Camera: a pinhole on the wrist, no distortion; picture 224 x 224 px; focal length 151.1 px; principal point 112.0 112.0 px. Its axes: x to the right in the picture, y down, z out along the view. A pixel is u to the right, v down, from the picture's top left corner.
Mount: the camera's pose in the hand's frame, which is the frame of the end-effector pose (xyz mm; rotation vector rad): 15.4 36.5 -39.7 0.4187 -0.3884 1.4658
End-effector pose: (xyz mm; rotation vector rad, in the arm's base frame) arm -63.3 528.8 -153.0 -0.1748 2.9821 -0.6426
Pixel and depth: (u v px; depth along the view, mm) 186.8 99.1 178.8
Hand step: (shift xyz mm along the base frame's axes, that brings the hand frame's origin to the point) -21.7 -47.9 -156.1
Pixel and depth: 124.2 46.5 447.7
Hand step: -155.8 -323.4 -270.6
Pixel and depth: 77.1 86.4 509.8
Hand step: -26.3 -443.5 -181.3
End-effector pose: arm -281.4 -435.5 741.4 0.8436 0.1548 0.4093
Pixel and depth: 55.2 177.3 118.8
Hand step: -5.8 -80.2 -16.4
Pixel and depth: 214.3 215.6 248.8
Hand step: -72.3 -202.1 222.9
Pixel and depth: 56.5 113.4 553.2
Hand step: 217.0 -481.9 -87.2
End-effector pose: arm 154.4 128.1 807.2 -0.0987 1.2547 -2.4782
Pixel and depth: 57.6 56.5 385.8
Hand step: -169.8 -67.4 343.5
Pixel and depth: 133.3 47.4 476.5
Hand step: -164.4 -300.9 341.0
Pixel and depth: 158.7 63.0 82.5
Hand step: -26.8 -57.3 9.3
